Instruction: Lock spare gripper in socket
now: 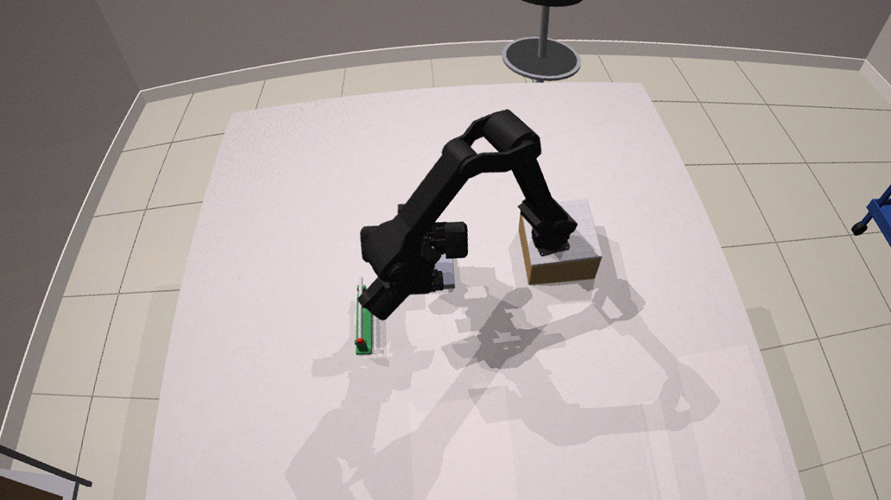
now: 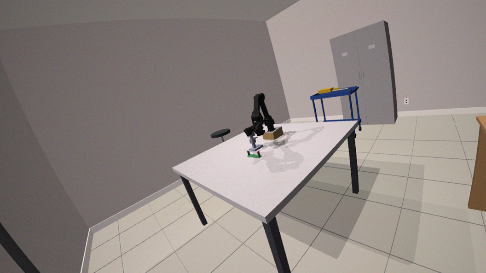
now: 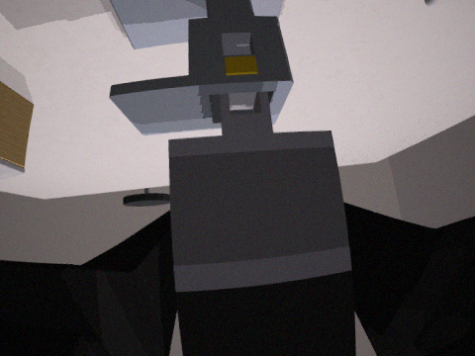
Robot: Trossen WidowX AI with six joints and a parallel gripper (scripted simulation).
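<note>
My gripper tip is 140 mm short of the green pin rest, 100 mm to the right of it and 120 mm above it. Round my gripper tip: spare gripper (10 mm to the left); then grey mount (10 mm behind, 20 mm to the left, 90 mm below).
</note>
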